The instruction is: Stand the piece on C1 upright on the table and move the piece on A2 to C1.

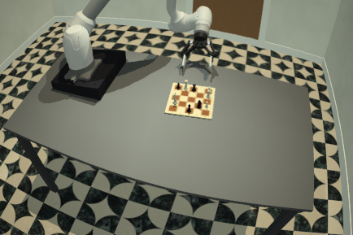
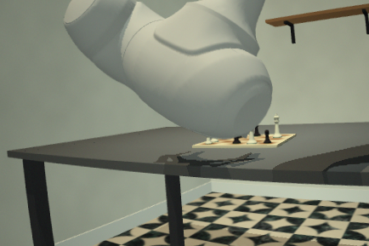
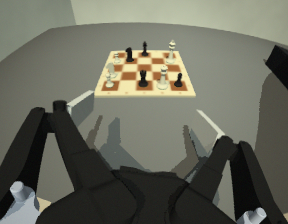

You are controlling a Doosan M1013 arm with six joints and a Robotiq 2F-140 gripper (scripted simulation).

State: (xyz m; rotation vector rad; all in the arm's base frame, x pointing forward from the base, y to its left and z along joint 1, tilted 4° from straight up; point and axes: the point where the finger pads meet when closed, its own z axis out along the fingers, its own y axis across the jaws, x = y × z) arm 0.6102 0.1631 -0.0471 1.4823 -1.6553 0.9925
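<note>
My hand is 210 mm to the left of the chessboard, 60 mm above it and 10 mm short of it.
</note>
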